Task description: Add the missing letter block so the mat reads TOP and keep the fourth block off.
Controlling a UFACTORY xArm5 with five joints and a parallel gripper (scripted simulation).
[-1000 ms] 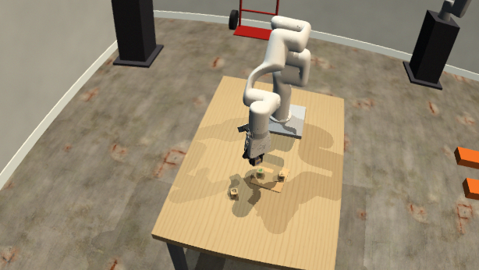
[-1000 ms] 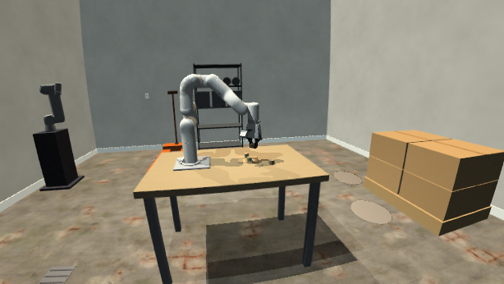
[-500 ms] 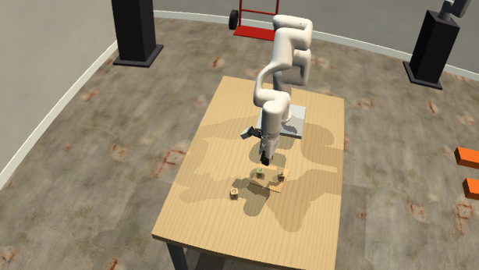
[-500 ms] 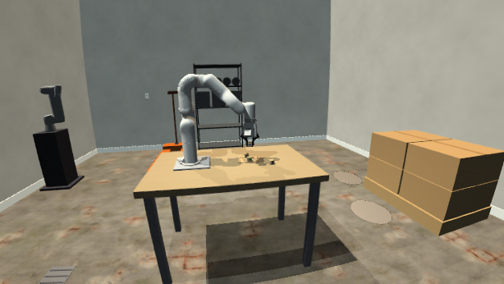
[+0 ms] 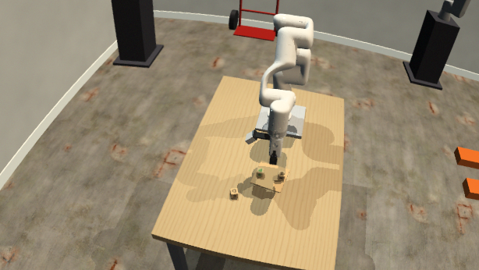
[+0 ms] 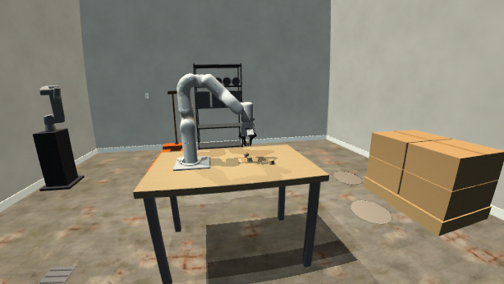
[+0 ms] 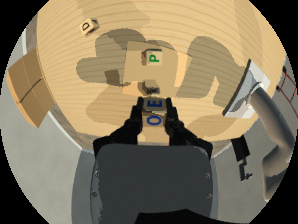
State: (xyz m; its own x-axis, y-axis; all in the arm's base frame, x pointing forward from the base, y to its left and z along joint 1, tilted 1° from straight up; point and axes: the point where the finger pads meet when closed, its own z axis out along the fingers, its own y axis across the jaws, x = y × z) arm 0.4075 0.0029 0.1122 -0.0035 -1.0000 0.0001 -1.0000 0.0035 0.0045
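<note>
My hand is 12 cm above the tan mat.
</note>
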